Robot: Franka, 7 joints.
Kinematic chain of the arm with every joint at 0, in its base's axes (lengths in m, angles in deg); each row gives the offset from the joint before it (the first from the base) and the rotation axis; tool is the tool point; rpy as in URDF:
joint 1: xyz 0 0 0.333 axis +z
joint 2: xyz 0 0 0 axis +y
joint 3: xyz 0 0 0.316 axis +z
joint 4: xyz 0.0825 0 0 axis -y
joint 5: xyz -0.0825 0 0.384 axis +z
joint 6: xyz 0 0 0 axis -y
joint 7: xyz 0.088 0 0 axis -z
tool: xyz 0 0 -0.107 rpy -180 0 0
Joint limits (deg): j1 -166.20..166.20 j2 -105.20..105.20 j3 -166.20..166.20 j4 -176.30..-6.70 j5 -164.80..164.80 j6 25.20..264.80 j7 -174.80..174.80
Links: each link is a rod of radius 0.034 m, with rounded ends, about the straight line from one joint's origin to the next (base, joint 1, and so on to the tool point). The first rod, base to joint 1, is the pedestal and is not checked.
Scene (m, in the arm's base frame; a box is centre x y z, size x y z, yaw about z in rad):
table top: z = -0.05
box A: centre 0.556 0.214 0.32 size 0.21 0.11 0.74 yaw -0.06
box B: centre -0.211 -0.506 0 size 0.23 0.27 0.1 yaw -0.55
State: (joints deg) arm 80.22 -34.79 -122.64 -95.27 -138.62 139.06 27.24
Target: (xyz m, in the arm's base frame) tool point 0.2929 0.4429 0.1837
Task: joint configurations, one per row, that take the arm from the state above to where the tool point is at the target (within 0.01 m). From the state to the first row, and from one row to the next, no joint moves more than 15 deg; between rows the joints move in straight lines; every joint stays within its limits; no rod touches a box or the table.
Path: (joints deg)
1: 80.65 -38.87 -123.57 -108.24 -140.79 140.79 22.26
2: 81.08 -42.94 -124.50 -121.20 -142.96 142.51 17.27
3: 81.52 -47.02 -125.43 -134.17 -145.13 144.24 12.29
4: 81.95 -51.09 -126.36 -147.13 -147.30 145.97 7.30
5: 82.38 -55.17 -127.29 -160.10 -149.47 147.69 2.32
6: 95.63 -56.87 -124.61 -154.55 -147.67 146.91 6.47
7: 108.88 -58.58 -121.92 -149.00 -145.86 146.12 10.63
8: 122.13 -60.28 -119.24 -143.45 -144.05 145.33 14.78
9: 135.38 -61.99 -116.55 -137.90 -142.25 144.54 18.93
10: 148.62 -63.69 -113.86 -132.35 -140.44 143.75 23.09
11: 161.87 -65.40 -111.18 -126.80 -138.64 142.96 27.24

